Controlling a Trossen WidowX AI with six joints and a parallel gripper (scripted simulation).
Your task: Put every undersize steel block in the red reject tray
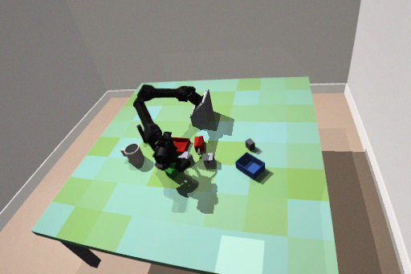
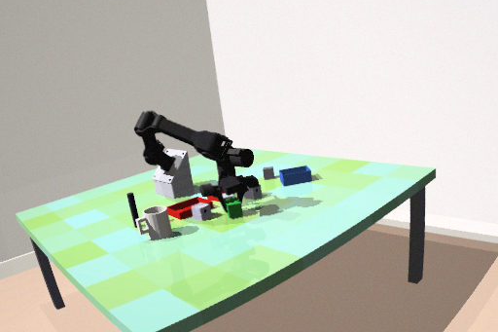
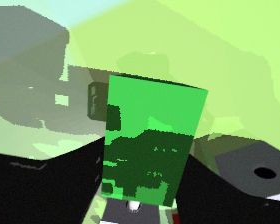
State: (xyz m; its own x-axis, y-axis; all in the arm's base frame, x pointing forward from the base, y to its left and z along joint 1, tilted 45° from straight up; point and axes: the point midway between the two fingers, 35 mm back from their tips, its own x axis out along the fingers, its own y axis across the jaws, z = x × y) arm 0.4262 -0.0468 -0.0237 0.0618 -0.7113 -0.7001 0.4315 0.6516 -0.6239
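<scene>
Now: the steel block 15 cm to the left of my gripper tip, 7 cm behind it and 1 cm above it. From my gripper tip the other things lie so: green GO gauge: 2 cm above, 1 cm behind; then mug: 28 cm to the right, 5 cm behind, 2 cm above; then red reject tray: 16 cm behind, 7 cm to the right.
</scene>
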